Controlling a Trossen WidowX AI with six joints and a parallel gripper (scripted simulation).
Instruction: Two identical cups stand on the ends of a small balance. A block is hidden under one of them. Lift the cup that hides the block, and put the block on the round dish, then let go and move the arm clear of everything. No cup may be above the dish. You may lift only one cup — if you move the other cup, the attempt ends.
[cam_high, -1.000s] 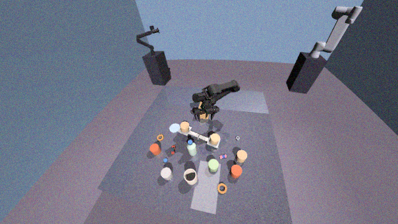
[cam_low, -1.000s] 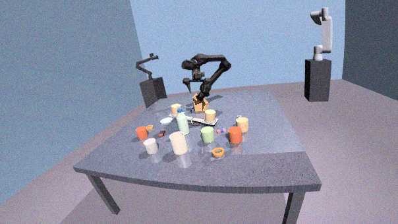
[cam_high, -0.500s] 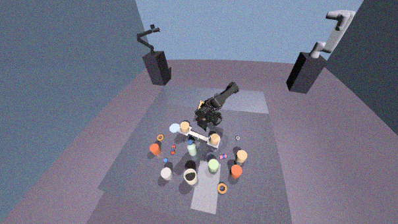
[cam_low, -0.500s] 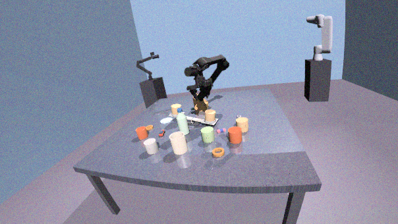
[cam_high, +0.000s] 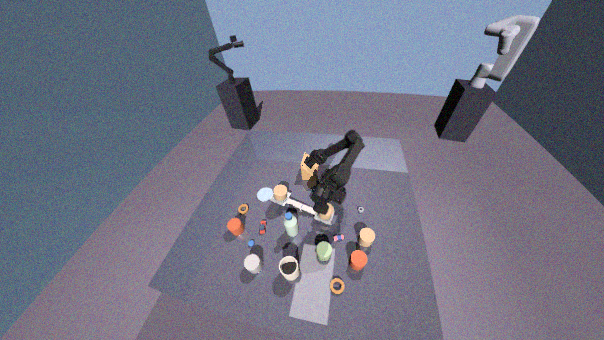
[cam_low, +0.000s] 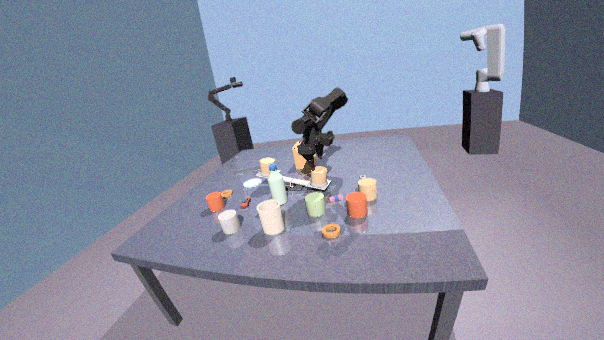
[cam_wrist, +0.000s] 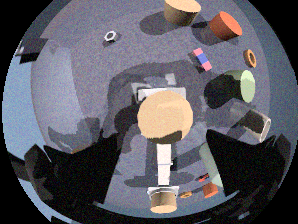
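My gripper tip is 60 mm above the tan cup and 20 mm to the right of it. Round my gripper tip: small balance 140 mm to the right, 80 mm below, 10 mm behind; then pale green block 80 mm below; then hex nut 180 mm to the left, 110 mm below, 90 mm behind.
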